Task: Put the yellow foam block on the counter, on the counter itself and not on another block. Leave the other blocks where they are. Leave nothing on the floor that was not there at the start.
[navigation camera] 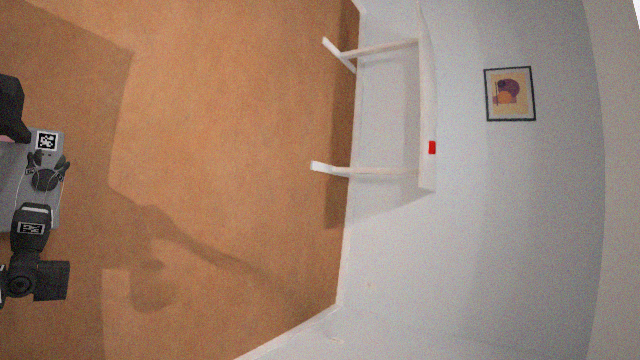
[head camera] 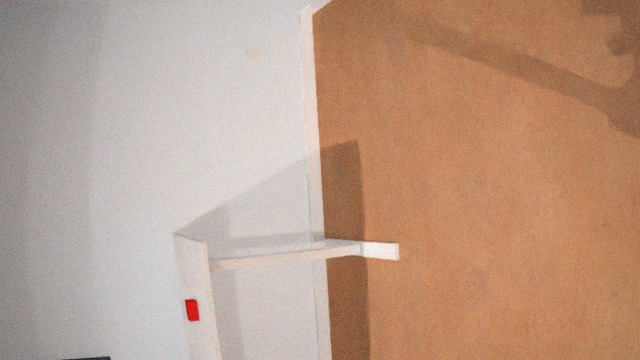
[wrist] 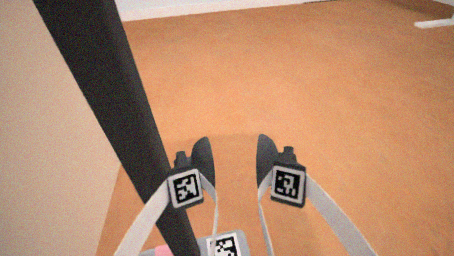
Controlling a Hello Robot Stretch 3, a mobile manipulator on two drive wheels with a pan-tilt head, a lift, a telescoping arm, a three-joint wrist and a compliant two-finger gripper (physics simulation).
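Seen in the pictures: gripper, fingertip midpoint: [navigation camera: 51, 153] [wrist: 234, 154]; robot's base at its link origin: [navigation camera: 45, 178].
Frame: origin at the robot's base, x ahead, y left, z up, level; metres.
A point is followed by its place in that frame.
The yellow foam block does not show in these views. My gripper [wrist: 234, 154] @[x 0.020, y 0.080, z 0.483 m] [navigation camera: 48, 159] @[x 0.020, y 0.080, z 0.483 m] is open, with no object between its fingertips. It hangs above the robot's grey base [navigation camera: 10, 175] @[x -0.090, y 0.010, z 0.160 m] and the brown floor. A red block [head camera: 192, 310] @[x 1.951, y 0.382, z 0.977 m] [navigation camera: 432, 147] @[x 1.952, y 0.383, z 0.980 m] rests on a narrow-looking white table [head camera: 192, 272] @[x 1.957, y 0.209, z 0.951 m] [navigation camera: 427, 172] @[x 1.926, y 0.187, z 0.951 m] against the wall, well away from the gripper. I cannot tell whether the beige surface [wrist: 40, 125] @[x -0.328, y 0.381, z 0.345 m] at the left of the wrist view is the counter or a wall.
The white table's leg ends in a foot [head camera: 381, 250] [navigation camera: 321, 166] on the brown floor [head camera: 475, 200] @[x 1.207, y 0.002, z 0.000 m] [navigation camera: 225, 125] @[x 0.848, y 0.360, z 0.000 m]. A framed picture [navigation camera: 510, 93] @[x 2.523, y 1.007, z 1.670 m] hangs on the wall above it. A dark bar [wrist: 107, 85] crosses the wrist view beside the gripper.
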